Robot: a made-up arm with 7 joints.
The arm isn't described. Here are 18 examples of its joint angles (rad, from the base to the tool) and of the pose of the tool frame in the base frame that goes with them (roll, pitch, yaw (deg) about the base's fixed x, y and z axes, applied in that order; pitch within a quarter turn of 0, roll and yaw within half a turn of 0; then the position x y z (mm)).
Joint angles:
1: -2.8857 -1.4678 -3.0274 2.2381 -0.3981 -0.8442 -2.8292
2: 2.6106 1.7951 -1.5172 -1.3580 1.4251 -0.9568 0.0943
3: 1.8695 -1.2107 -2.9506 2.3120 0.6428 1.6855 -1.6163
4: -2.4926 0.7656 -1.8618 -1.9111 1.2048 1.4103 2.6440
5: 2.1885 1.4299 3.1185 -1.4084 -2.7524 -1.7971 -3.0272
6: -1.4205 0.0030 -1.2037 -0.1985 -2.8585 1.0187 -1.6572
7: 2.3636 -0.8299 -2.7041 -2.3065 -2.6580 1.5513 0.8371
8: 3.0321 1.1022 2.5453 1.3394 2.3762 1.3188 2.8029
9: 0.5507 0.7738 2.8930 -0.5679 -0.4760 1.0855 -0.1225
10: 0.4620 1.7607 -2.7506 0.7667 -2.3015 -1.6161 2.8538
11: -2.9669 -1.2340 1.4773 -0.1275 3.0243 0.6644 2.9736
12: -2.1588 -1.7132 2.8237 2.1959 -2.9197 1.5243 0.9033
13: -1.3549 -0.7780 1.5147 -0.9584 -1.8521 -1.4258 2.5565
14: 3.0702 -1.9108 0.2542 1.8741 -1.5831 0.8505 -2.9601
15: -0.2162 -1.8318 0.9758 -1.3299 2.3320 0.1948 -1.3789
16: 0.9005 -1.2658 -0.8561 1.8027 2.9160 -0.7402 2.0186
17: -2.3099 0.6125 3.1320 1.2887 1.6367 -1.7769 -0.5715
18: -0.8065 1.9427 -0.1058 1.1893 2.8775 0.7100 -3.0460
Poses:
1: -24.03 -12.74 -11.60 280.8 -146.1 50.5
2: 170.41 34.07 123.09 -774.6 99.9 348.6
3: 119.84 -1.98 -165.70 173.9 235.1 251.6
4: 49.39 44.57 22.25 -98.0 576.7 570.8
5: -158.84 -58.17 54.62 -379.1 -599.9 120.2
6: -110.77 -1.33 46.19 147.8 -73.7 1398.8
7: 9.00 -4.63 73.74 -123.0 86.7 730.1
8: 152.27 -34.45 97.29 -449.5 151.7 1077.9
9: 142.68 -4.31 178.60 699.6 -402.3 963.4
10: -103.27 14.30 178.45 831.5 -215.3 545.9
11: -96.93 -32.08 39.15 931.3 -253.9 723.7
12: -20.96 -49.06 0.86 265.7 -150.9 3.6
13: -63.51 -3.25 -8.03 -458.0 -551.1 915.5
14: -169.52 -33.72 84.62 504.8 132.1 721.3
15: -19.92 44.35 -110.55 -606.7 251.2 -31.2
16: -90.38 62.86 69.91 96.6 407.1 826.8
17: 77.58 -17.25 -38.91 27.6 77.6 1175.7
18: -2.68 39.88 -148.71 374.6 390.7 -257.1
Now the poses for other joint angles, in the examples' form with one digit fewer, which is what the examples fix.
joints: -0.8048 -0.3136 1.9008 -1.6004 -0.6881 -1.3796 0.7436
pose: 7.3 -26.0 157.1 -350 250 884
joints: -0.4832 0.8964 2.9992 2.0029 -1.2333 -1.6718 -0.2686
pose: -118.6 -42.4 -141.6 26 30 969
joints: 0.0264 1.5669 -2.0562 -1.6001 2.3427 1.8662 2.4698
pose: -62.2 6.0 -130.5 458 -358 173
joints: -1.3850 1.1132 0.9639 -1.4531 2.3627 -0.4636 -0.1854
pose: -119.5 -37.6 -99.2 -306 488 939
